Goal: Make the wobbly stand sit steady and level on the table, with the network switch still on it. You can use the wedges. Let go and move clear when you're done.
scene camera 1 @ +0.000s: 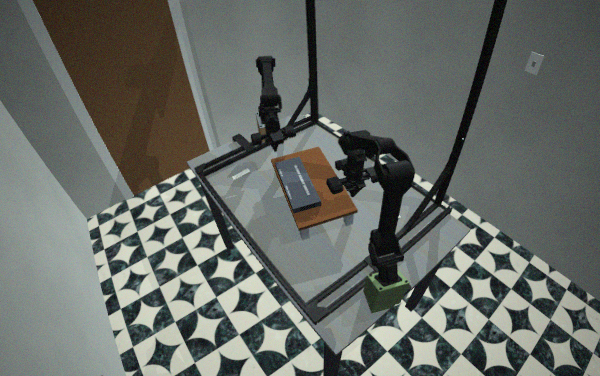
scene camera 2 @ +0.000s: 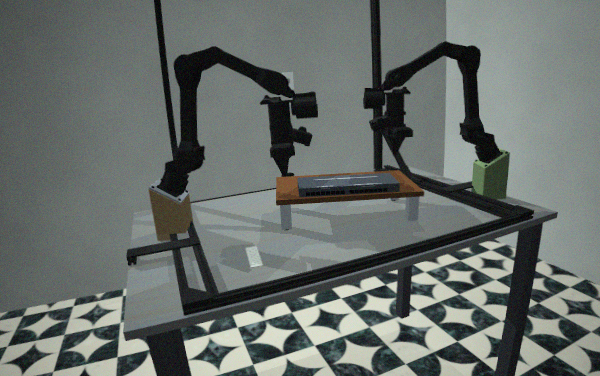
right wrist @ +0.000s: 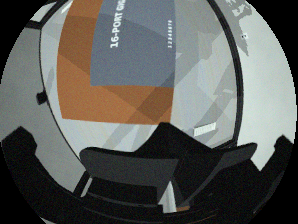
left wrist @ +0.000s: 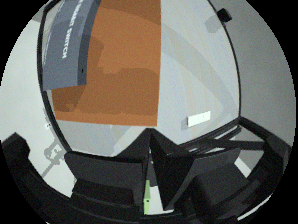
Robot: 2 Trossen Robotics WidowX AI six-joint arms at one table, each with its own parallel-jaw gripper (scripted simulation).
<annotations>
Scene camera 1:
left gripper: 352, 196
network switch: 301, 193
stand: 333, 206
</annotations>
